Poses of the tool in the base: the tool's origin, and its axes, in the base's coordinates. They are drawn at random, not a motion.
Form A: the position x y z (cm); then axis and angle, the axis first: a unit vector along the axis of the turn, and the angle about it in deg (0 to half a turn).
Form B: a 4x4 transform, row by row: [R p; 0 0 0 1], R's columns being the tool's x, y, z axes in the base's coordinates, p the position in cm. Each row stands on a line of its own. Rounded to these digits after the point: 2 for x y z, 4 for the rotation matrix.
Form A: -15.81, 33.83, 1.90, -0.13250, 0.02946, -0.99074, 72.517
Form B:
0.3127, 0.9422, 0.1199, -15.81
-0.9477, 0.3010, 0.1060, 33.83
0.0637, -0.1468, 0.9871, 1.90
0, 0, 0, 1

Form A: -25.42, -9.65, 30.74, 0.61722, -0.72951, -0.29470, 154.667
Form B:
-0.1785, -0.7311, -0.6584, -25.42
-0.9833, 0.1094, 0.1452, -9.65
-0.0342, 0.6734, -0.7385, 30.74
0, 0, 0, 1

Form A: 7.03, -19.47, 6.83, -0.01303, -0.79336, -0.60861, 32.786
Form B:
0.8407, 0.3312, -0.4283, 7.03
-0.3279, 0.9410, 0.0840, -19.47
0.4309, 0.0699, 0.8997, 6.83
0, 0, 0, 1

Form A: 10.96, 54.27, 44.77, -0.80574, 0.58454, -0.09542, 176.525
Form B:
0.2991, -0.9353, 0.1891, 10.96
-0.9469, -0.3154, -0.0626, 54.27
0.1182, -0.1603, -0.9800, 44.77
0, 0, 0, 1

